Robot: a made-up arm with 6 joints.
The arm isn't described. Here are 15 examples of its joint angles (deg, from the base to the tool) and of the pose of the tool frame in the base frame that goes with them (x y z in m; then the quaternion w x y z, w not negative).
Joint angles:
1: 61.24 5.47 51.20 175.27 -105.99 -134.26
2: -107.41 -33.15 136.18 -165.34 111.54 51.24
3: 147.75 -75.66 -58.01 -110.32 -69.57 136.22
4: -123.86 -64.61 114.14 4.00 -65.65 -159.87
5: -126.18 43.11 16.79 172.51 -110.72 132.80
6: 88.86 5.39 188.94 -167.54 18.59 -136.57
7: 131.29 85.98 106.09 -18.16 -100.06 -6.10
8: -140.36 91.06 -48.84 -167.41 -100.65 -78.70
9: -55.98 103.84 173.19 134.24 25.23 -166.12
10: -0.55 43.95 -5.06 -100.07 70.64 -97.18
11: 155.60 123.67 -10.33 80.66 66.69 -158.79
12: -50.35 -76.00 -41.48 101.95 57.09 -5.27
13: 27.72 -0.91 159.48 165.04 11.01 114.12
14: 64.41 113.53 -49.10 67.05 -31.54 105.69
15: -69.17 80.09 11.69 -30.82 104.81 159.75
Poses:
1: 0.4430 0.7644 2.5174 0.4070 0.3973 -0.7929 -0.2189
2: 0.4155 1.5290 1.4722 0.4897 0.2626 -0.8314 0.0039
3: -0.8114 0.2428 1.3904 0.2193 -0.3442 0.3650 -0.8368
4: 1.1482 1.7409 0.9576 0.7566 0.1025 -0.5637 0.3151
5: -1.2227 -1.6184 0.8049 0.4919 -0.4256 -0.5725 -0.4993
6: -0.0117 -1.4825 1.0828 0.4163 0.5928 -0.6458 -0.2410
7: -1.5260 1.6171 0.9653 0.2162 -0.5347 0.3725 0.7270
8: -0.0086 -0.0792 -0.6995 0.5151 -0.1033 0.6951 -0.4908
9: 0.8372 -1.0989 1.9428 0.8901 -0.0373 -0.4082 -0.1993
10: 1.7311 -0.2572 -0.0381 0.1267 0.7252 -0.5801 -0.3485
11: 0.0795 -0.2938 -1.1352 0.2919 -0.5513 0.7792 -0.0605
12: 0.5911 -0.3799 1.6837 0.5020 -0.8594 -0.0867 -0.0452
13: -1.3466 -0.6932 1.7352 0.0575 0.3215 -0.6746 0.6620
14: -0.2126 -0.7329 -0.3644 0.7200 0.1002 -0.0538 -0.6846
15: 0.4878 -1.6428 -0.5051 0.0495 0.6218 -0.6816 0.3827
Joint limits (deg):
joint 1: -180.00..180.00
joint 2: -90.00..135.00
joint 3: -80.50..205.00
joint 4: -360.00..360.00
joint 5: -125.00..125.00
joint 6: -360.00..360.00
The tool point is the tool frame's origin. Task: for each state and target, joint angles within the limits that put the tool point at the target. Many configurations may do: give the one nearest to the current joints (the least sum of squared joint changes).
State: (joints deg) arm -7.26 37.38 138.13 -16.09 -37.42 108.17
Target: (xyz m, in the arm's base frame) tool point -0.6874 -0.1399 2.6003
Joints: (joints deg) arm 13.76 11.36 136.43 -12.50 -29.45 108.17
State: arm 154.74 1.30 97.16 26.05 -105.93 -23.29
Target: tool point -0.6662 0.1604 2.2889
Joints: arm 171.82 -16.28 40.70 17.54 -125.00 -23.29
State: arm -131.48 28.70 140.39 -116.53 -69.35 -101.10
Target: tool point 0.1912 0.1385 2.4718
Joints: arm -106.59 39.04 146.52 -142.81 -66.62 -101.10
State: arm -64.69 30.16 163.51 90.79 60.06 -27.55
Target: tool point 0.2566 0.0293 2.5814
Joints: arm -56.69 39.73 142.88 92.50 62.99 -27.55
